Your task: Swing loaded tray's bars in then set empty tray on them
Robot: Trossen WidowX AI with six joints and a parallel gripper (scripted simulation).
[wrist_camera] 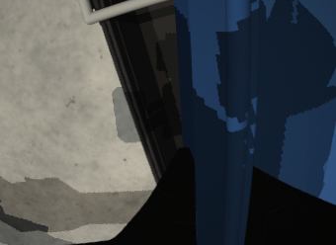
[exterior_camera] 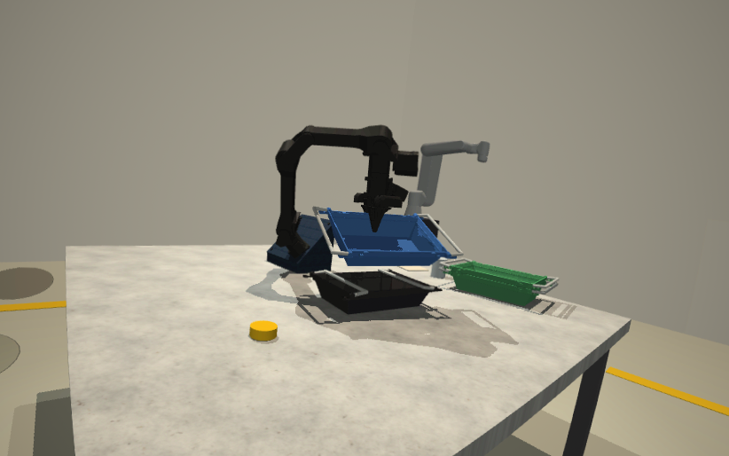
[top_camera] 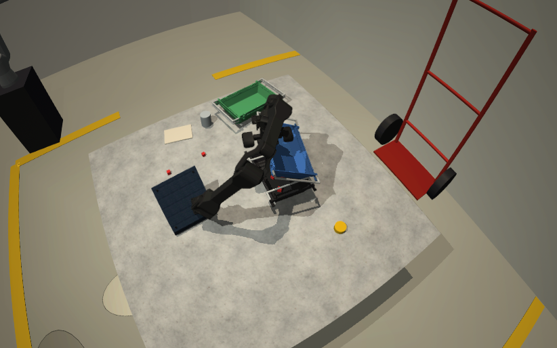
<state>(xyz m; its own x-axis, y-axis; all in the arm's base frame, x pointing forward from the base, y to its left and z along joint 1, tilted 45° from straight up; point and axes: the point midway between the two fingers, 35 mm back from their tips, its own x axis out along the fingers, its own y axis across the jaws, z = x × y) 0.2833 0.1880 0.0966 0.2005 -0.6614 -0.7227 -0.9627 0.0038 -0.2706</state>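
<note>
The blue tray lies 8 cm ahead of my gripper tip and 2 cm to the right of it. From my gripper tip the other things lie so: beige card 32 cm behind, 42 cm to the left, 18 cm below; grey cylinder 15 cm behind, 43 cm to the left, 14 cm below; yellow disc 18 cm ahead, 35 cm to the right, 17 cm below.
</note>
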